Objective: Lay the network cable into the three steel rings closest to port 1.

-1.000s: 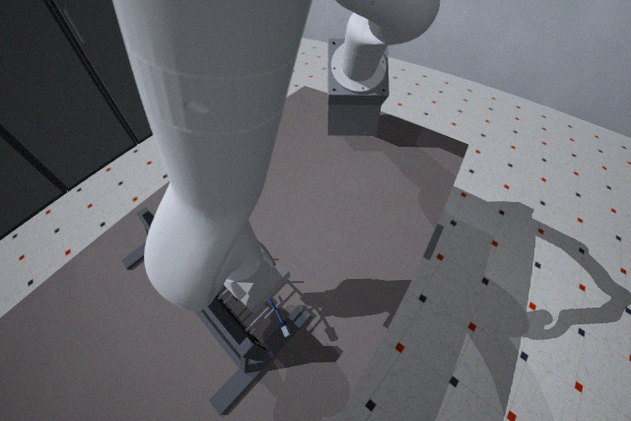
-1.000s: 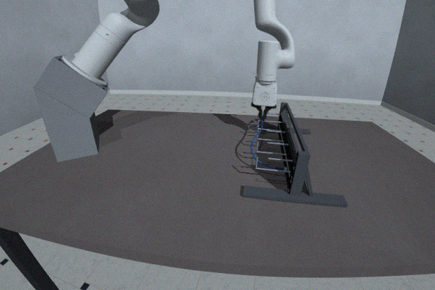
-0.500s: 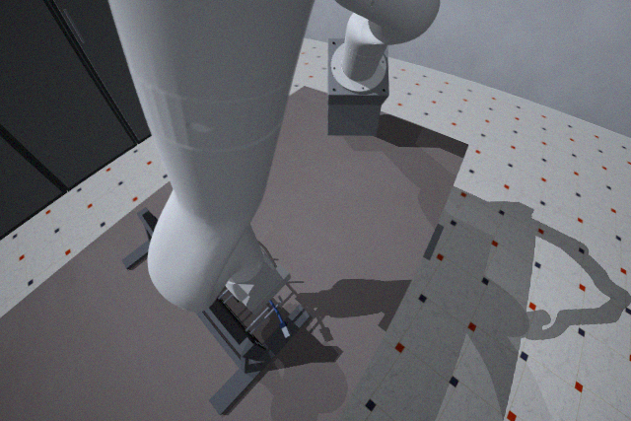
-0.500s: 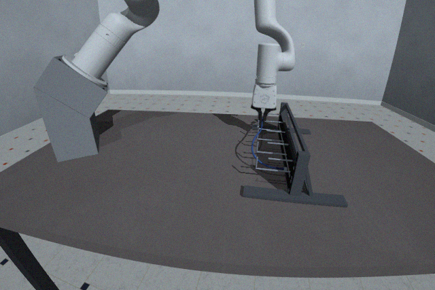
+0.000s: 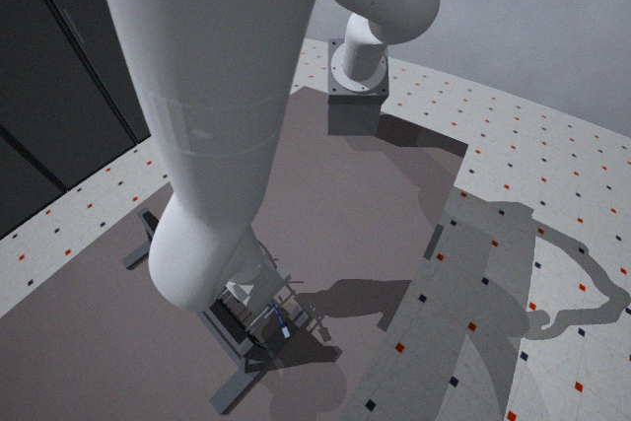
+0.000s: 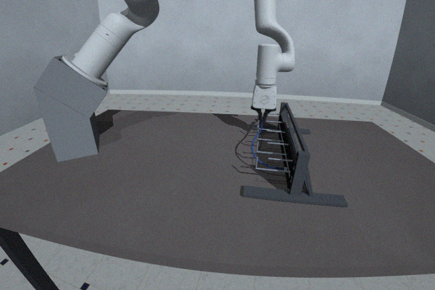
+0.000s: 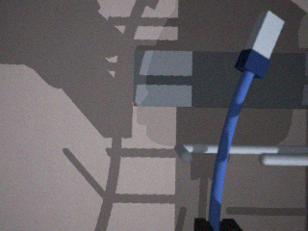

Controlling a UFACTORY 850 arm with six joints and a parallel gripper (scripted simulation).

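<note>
Right now the plug is 100 mm to the left of my hand, 20 mm below it and 10 mm ahead of it. From my hand the other things lie so: dark patch panel: 140 mm to the right, 110 mm ahead, 20 mm below.
</note>
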